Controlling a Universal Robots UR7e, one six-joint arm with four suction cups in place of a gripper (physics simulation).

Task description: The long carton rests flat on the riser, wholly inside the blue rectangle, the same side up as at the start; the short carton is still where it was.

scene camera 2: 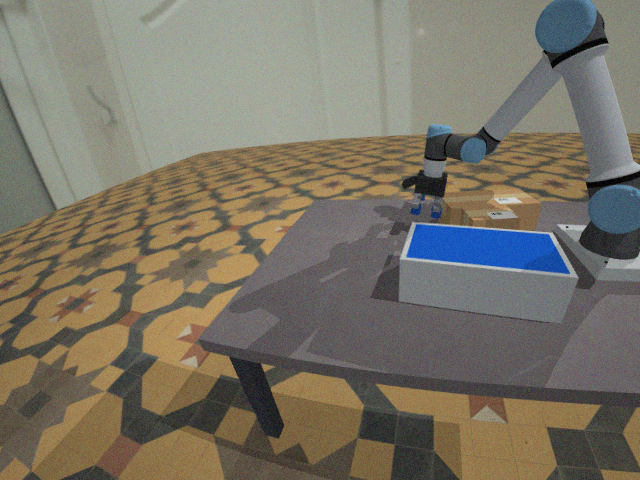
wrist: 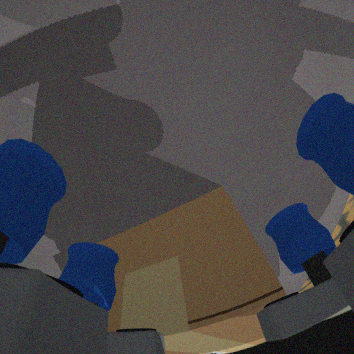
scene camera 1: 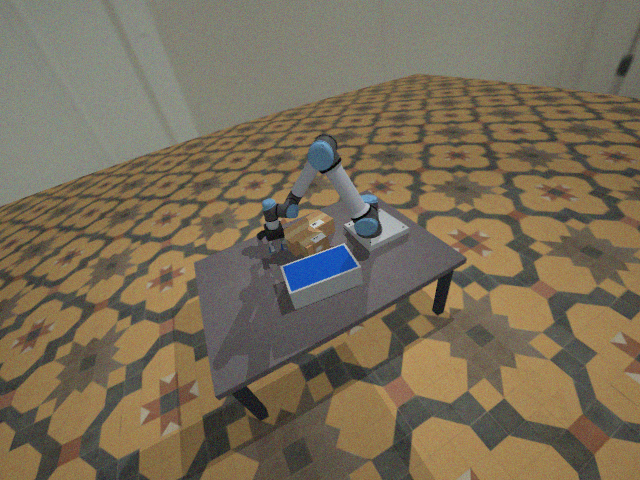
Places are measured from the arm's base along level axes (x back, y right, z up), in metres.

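Pixels of known places: hand at its tool point: [scene camera 2: 427,207] [wrist: 190,207] [scene camera 1: 276,243]; arm's base at its link origin: [scene camera 2: 607,246].
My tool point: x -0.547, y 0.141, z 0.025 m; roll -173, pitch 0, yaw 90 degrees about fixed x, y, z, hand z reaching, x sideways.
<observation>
For each thing: its top centre in the pictures, then the offset to it from my tool point. "pt": a spot on its surface instead. Level surfaces: height alone.
- long carton at its top centre: [wrist: 222,347] [scene camera 2: 487,197] [scene camera 1: 306,225] dx +0.205, dy +0.020, dz +0.043 m
- short carton at its top centre: [scene camera 2: 490,212] [scene camera 1: 312,238] dx +0.204, dy -0.117, dz +0.043 m
- brown carton end at a spot on its surface: [wrist: 215,250] pt dx +0.041, dy +0.014, dz +0.001 m
- riser at its top centre: [scene camera 2: 482,245] [scene camera 1: 319,266] dx +0.167, dy -0.371, dz +0.062 m
- blue rectangle at its top centre: [scene camera 2: 482,245] [scene camera 1: 319,266] dx +0.167, dy -0.371, dz +0.062 m
- grey table at its surface level: dz -0.059 m
The long carton [scene camera 1: 298,225] [scene camera 2: 528,206] lies flat on the table behind the riser. The short carton [scene camera 1: 307,243] [scene camera 2: 477,218] lies on its front side, close beside it. In the wrist view a brown carton end [wrist: 215,250] with a pale tape strip shows at the bottom; it looks like the long carton's. My suction gripper [scene camera 1: 277,248] [scene camera 2: 426,208] hangs upright, low beside the left end of the cartons. Its blue cups hold nothing that I can see. The riser [scene camera 1: 330,290] [scene camera 2: 480,288] bears the blue rectangle [scene camera 1: 320,268] [scene camera 2: 485,248] on top, with no carton on it.
The grey table [scene camera 1: 258,330] [scene camera 2: 330,320] carries everything. The riser stands in front of the cartons, between them and the near table edge. The arm's white base plate [scene camera 1: 395,227] [scene camera 2: 620,268] stands to the right. Arm shadows cross the table's left part.
</observation>
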